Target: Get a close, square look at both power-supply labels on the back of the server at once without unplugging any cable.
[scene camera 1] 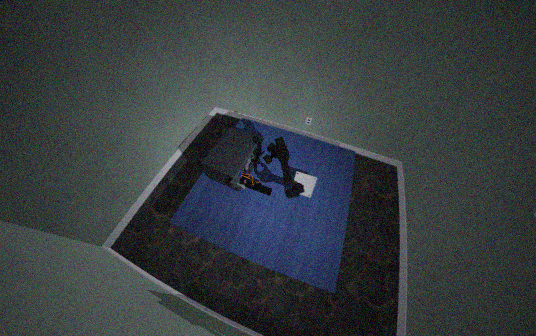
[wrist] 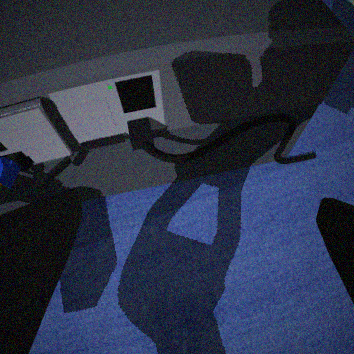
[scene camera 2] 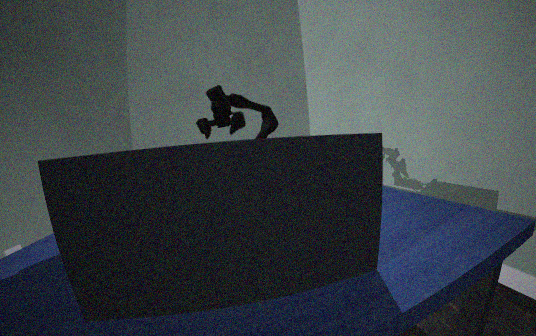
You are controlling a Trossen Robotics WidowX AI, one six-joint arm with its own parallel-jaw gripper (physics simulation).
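Places are measured from the arm's base along level axes (x back, y up, z left), in centimetres.
Pixels of known places: gripper, between the fingertips: (scene camera 1: 266, 154) (wrist: 203, 206) (scene camera 2: 218, 136); arm's base, origin of its link: (scene camera 1: 298, 187).
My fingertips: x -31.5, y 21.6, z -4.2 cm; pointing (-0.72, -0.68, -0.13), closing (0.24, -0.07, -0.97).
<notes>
For each thing: its top centre in the pictures, then the offset to it from my fingertips. "spot": a spot on its surface instead. Level surfaces: height alone.
- pale panel, a spot on its surface: (wrist: 90, 110) spot: dx -12.7, dy -8.3, dz +5.7 cm
- second pale block, centre of its top: (wrist: 25, 126) dx -11.8, dy -7.2, dz +11.0 cm
- black cable, a spot on its surface: (wrist: 270, 119) spot: dx -12.0, dy -14.0, dz -11.3 cm
- plug, centre of its top: (wrist: 139, 128) dx -11.7, dy -10.8, dz +2.1 cm
- long black piece, a spot on its surface: (scene camera 1: 259, 188) spot: dx +5.9, dy -6.4, dz +25.5 cm
- blue piece, a spot on its surface: (wrist: 8, 172) spot: dx -10.4, dy -11.2, dz +14.8 cm
- blue mat, height of its surface: dy -26.9 cm
The server (scene camera 1: 230, 152) (scene camera 2: 215, 225) (wrist: 150, 172) is a big dark box on the blue mat. In the wrist view its back runs across the top, partly in shadow. A pale panel (wrist: 90, 110) with a dark square and a green dot shows at upper left, seen at a slant. A second pale block (wrist: 35, 131) is cut by the left edge. No label print is legible. A black cable (wrist: 270, 119) curves from a plug (wrist: 140, 132) below the first panel. My gripper (scene camera 1: 268, 153) (scene camera 2: 220, 134) (wrist: 203, 206) is open and empty, raised behind the server's back.
Orange wires (scene camera 1: 247, 177) and a long black piece (scene camera 1: 259, 188) lie by the server's near back corner. A blue piece (wrist: 8, 172) shows at the wrist view's left edge. A white plate (scene camera 1: 308, 185) lies by the arm's base on the blue mat (scene camera 1: 260, 225).
</notes>
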